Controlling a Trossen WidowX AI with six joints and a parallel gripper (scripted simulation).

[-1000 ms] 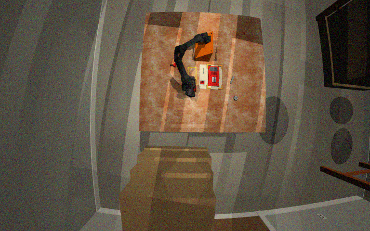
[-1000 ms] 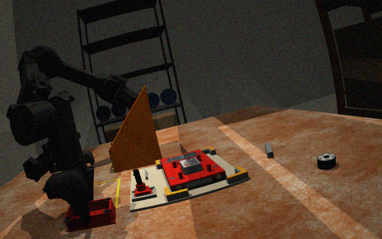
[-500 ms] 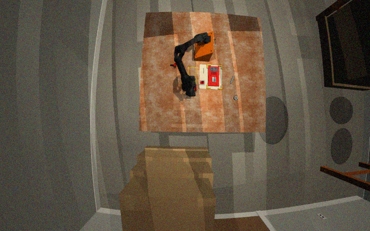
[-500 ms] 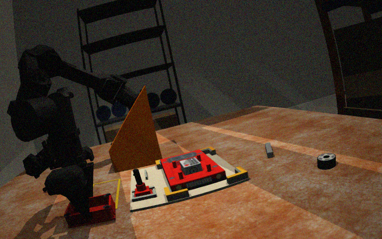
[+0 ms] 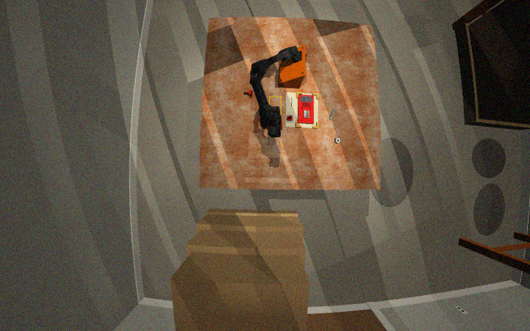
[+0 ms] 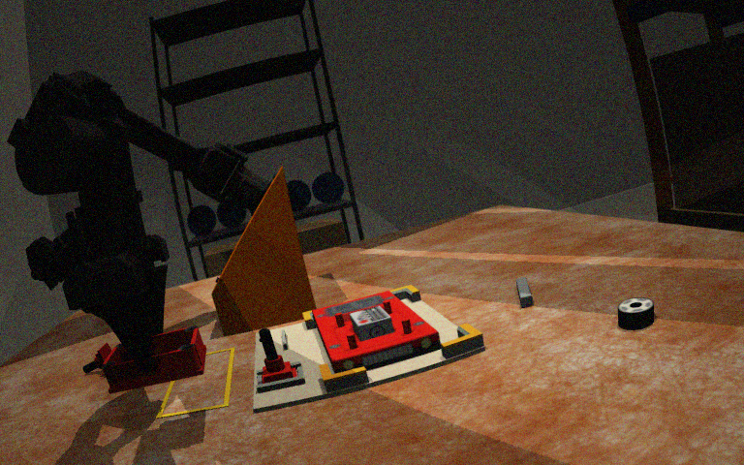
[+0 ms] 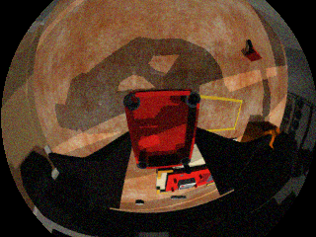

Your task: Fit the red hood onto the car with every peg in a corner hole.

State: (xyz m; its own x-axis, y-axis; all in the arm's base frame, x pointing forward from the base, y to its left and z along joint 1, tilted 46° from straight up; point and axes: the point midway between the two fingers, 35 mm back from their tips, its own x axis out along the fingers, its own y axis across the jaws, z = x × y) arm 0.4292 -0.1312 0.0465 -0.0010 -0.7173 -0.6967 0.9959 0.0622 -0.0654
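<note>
The black post is 10 cm to the left of my gripper tip, 6 cm behind it and 4 cm below it. From my gripper tip the other things lie so: grey bar (41 cm to the left, 12 cm behind, 7 cm below); then grey engine block (22 cm to the left, 10 cm behind, 5 cm below); then red hood (1 cm below).
</note>
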